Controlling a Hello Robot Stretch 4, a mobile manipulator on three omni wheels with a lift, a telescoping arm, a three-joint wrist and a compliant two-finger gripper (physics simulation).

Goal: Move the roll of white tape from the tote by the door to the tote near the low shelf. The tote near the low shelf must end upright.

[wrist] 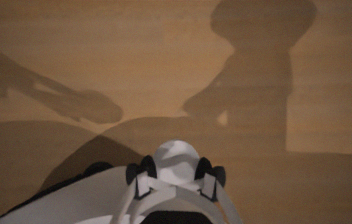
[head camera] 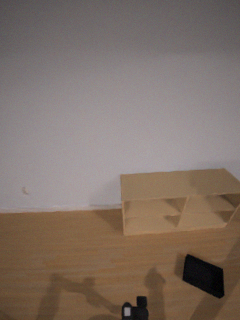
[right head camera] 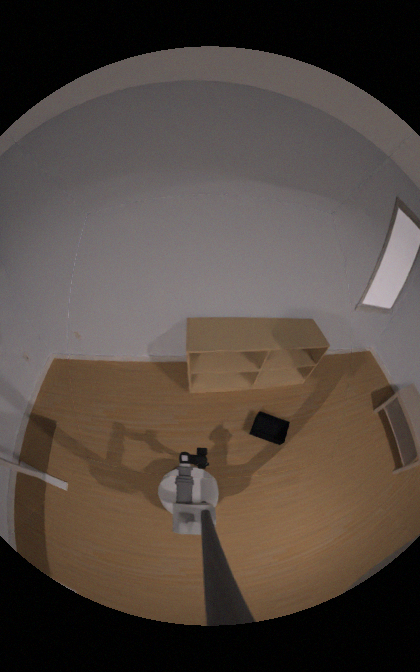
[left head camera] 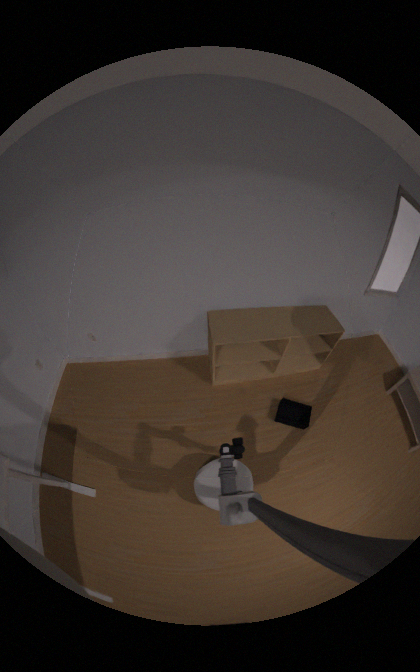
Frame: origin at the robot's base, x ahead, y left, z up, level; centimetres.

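Seen in the pictures: gripper, between the fingertips: (wrist: 175, 170).
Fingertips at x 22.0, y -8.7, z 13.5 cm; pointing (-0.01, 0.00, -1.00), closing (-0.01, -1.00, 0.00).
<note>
Offsets run from my fingertips to a thing's top centre. Level surfaces: height alone.
A white roll of tape @(dy +0.0, dx +1.1, dz +2.5 cm) (wrist: 176, 156) sits between the two dark fingertips of my gripper (wrist: 175, 170), which is shut on it, above the wooden floor in the wrist view. The black tote @(dy -59.0, dx +28.8, dz -6.2 cm) (head camera: 202, 276) (left head camera: 293, 414) (right head camera: 270, 428) near the low shelf lies on the floor in front of the shelf's right half, turned at a slant. It looks upright, but its inside is too dark to make out. It is ahead and to the right of my arm's end in the head views. The tote by the door does not show in these views.
The low wooden shelf @(dz +44.8 cm) (head camera: 175, 185) (left head camera: 270, 324) (right head camera: 252, 334) stands against the far wall behind the tote. A bench (left head camera: 411, 407) (right head camera: 400, 432) stands at the right wall. White table feet (left head camera: 82, 490) (right head camera: 57, 483) reach in at the left. Shadows of the robot cross the floor.
</note>
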